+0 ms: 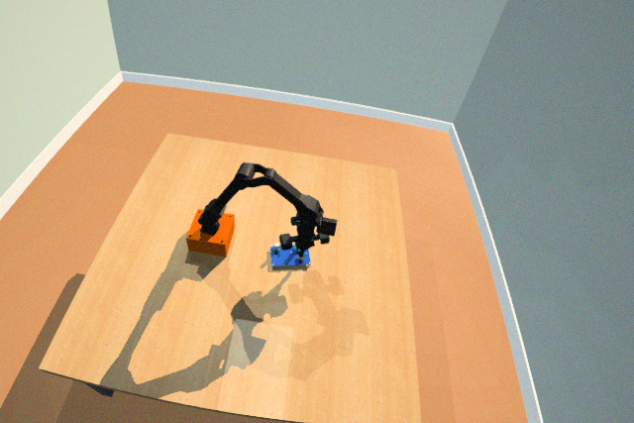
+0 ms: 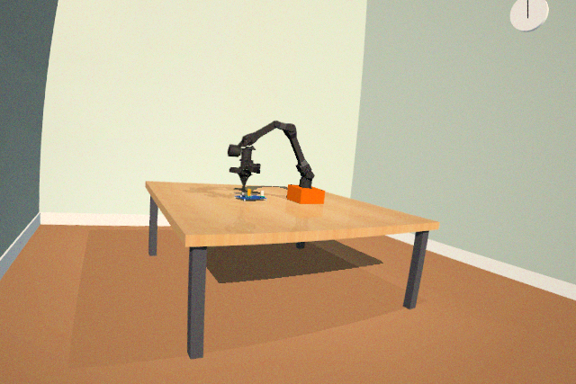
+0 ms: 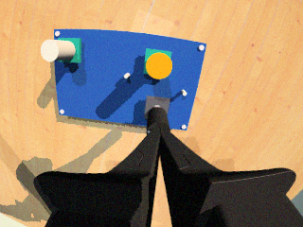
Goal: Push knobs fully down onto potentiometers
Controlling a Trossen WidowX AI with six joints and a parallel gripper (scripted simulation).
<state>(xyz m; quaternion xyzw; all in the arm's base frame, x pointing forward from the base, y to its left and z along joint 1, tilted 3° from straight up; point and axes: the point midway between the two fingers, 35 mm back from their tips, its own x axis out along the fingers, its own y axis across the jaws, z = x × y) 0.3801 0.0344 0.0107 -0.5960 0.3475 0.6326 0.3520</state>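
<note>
Now: the black knob 1 cm below my gripper tip. Also, from my gripper tip: orange knob (2 cm behind, 4 cm to the left, 3 cm below).
</note>
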